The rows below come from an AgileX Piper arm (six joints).
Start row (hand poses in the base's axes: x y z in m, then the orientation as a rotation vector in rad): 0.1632 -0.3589 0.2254 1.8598 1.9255 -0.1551
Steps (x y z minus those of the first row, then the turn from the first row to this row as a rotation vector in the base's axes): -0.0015 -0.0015 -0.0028 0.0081 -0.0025 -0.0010; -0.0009 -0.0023 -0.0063 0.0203 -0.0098 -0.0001; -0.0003 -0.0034 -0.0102 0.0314 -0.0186 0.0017; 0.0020 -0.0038 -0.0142 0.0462 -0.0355 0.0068; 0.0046 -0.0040 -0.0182 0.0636 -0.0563 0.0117; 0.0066 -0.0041 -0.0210 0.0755 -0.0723 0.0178; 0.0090 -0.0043 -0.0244 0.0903 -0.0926 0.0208; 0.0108 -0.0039 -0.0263 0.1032 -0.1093 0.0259; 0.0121 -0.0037 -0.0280 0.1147 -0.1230 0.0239; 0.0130 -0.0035 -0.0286 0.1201 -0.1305 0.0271; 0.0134 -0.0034 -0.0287 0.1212 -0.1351 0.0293; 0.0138 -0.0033 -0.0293 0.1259 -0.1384 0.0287; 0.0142 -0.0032 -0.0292 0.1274 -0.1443 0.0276; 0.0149 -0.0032 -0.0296 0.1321 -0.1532 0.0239; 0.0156 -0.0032 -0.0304 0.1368 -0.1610 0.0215; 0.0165 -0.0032 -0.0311 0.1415 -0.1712 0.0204; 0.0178 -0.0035 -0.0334 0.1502 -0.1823 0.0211; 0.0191 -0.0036 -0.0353 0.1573 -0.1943 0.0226; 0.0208 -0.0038 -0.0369 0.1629 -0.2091 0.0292; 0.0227 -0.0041 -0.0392 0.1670 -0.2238 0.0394
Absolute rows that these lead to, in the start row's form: 0.1617 -0.3604 0.2226 1.8653 1.9263 -0.1454; 0.1623 -0.3612 0.2191 1.8703 1.9273 -0.1267; 0.1629 -0.3623 0.2152 1.8732 1.9275 -0.1072; 0.1652 -0.3627 0.2112 1.8728 1.9266 -0.0755; 0.1678 -0.3629 0.2072 1.8728 1.9236 -0.0378; 0.1698 -0.3630 0.2044 1.8694 1.9225 -0.0094; 0.1722 -0.3632 0.2010 1.8694 1.9167 0.0247; 0.1740 -0.3628 0.1991 1.8670 1.9142 0.0542; 0.1753 -0.3626 0.1974 1.8716 1.9069 0.0773; 0.1762 -0.3624 0.1968 1.8692 1.9064 0.0904; 0.1766 -0.3623 0.1967 1.8662 1.9054 0.0964; 0.1770 -0.3622 0.1961 1.8685 1.9042 0.1038; 0.1774 -0.3621 0.1962 1.8686 1.8996 0.1103; 0.1781 -0.3621 0.1958 1.8722 1.8915 0.1218; 0.1788 -0.3621 0.1950 1.8748 1.8854 0.1327; 0.1797 -0.3621 0.1943 1.8752 1.8787 0.1462; 0.1810 -0.3624 0.1920 1.8758 1.8743 0.1650; 0.1823 -0.3625 0.1901 1.8744 1.8693 0.1831; 0.1840 -0.3627 0.1885 1.8660 1.8661 0.2039; 0.1859 -0.3630 0.1862 1.8531 1.8656 0.2240
